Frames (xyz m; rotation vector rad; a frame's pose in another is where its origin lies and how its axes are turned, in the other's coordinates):
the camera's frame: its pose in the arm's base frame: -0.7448 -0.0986 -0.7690 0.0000 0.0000 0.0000
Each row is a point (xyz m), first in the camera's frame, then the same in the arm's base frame.
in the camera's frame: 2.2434 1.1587 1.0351
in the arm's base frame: 1.4986 1.0601 0.2661
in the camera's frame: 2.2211 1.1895 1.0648
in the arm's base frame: 1.4763 1.0909 0.2958
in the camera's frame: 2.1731 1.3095 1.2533
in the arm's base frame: 1.4283 1.2109 0.4843
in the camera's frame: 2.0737 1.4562 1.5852
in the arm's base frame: 1.3289 1.3576 0.8162
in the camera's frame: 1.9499 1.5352 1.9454
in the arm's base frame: 1.2051 1.4366 1.1764
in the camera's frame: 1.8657 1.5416 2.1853
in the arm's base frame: 1.1209 1.4430 1.4163
